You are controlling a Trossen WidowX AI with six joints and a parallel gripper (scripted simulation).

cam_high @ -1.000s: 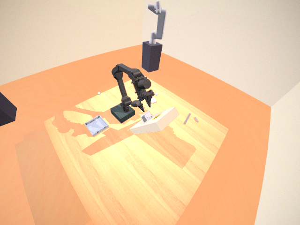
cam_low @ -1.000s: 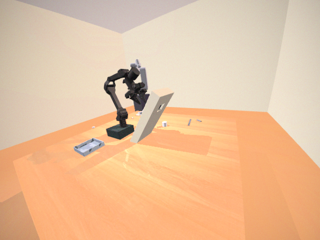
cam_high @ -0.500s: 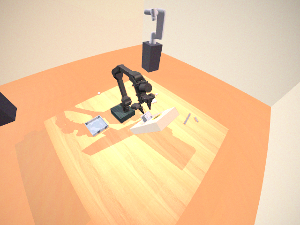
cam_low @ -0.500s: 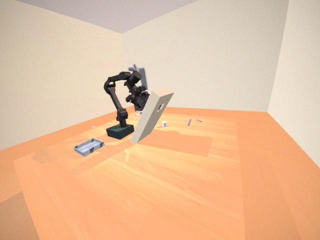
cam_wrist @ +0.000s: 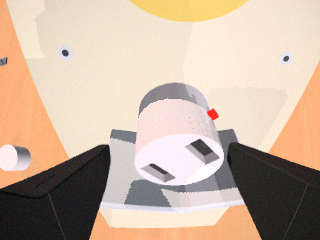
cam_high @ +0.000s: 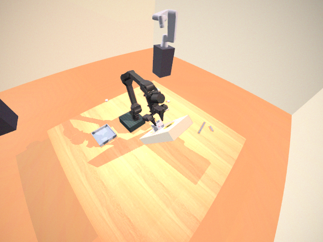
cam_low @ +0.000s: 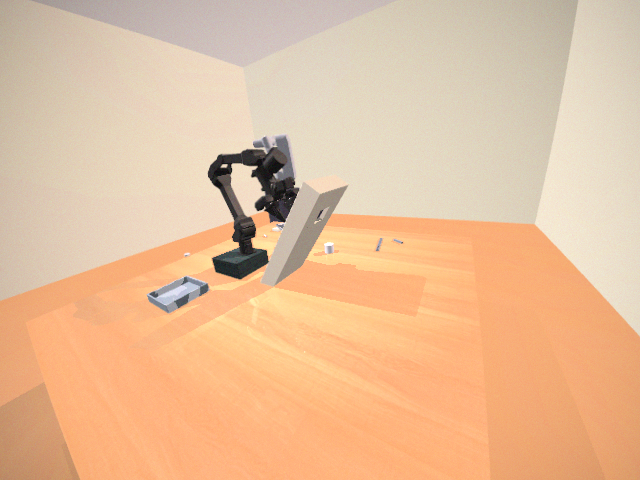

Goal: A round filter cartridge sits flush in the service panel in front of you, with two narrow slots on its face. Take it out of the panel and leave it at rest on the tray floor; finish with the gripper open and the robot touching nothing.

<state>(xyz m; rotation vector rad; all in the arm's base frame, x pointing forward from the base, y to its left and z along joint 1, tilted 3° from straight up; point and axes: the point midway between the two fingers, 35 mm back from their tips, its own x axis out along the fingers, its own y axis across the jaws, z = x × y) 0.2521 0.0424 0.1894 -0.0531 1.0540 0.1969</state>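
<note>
Right now the round filter cartridge is 10 mm ahead of my gripper tip and 10 mm below it. The rest, counted from my gripper tip: grey-blue tray 280 mm behind, 350 mm to the right, 220 mm below.
</note>
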